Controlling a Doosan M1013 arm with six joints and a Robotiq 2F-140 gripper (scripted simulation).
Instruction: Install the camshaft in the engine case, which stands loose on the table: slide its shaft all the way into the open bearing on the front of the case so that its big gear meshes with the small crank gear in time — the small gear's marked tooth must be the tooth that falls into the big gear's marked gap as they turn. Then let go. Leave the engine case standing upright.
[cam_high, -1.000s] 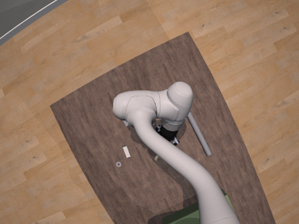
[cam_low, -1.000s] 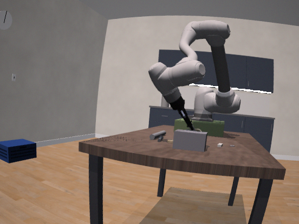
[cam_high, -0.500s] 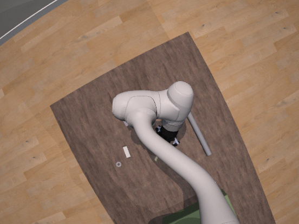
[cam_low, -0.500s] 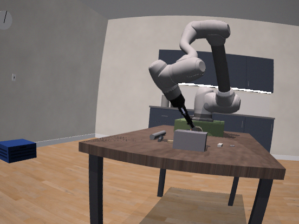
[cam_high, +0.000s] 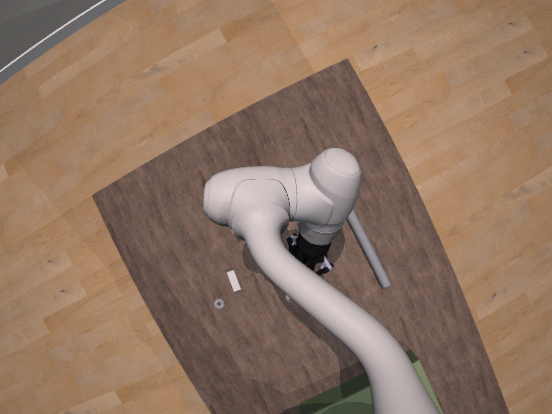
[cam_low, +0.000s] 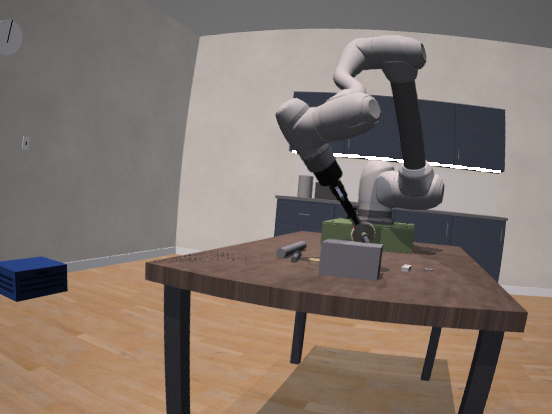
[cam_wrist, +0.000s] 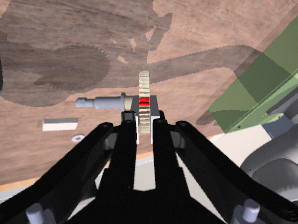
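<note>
The crank gear is 13 cm ahead of my hand, 1 cm to the right of it and 6 cm below it. Round my hand: tan disc: 11 cm ahead, 9 cm to the right, 12 cm below; grey bolt: 9 cm ahead, 16 cm to the right, 11 cm below; white block: 7 cm ahead, 18 cm to the left, 12 cm below.
</note>
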